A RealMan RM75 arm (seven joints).
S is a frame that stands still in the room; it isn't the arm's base.
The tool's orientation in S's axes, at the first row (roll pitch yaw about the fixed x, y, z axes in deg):
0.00 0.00 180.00
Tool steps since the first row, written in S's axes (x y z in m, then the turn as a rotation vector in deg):
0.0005 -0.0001 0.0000 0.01 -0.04 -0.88
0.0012 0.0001 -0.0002 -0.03 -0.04 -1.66
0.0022 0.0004 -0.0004 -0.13 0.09 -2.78
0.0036 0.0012 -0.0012 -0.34 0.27 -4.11
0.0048 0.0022 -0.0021 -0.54 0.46 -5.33
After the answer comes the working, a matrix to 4 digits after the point.
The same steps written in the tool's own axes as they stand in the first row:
-0.0005 0.0001 0.0000 -0.01 0.04 -0.88
-0.0012 -0.0001 -0.0002 0.03 0.04 -1.66
-0.0022 -0.0004 -0.0004 0.13 -0.09 -2.78
-0.0036 -0.0012 -0.0012 0.34 -0.27 -4.11
-0.0048 -0.0022 -0.0021 0.54 -0.46 -5.33

The tool's axes in the first row as the columns of a matrix, in S's axes (rounded; the answer above uses it unrounded):
-1.0000 0.0000 0.0000
0.0000 -1.0000 0.0000
0.0000 0.0000 1.0000

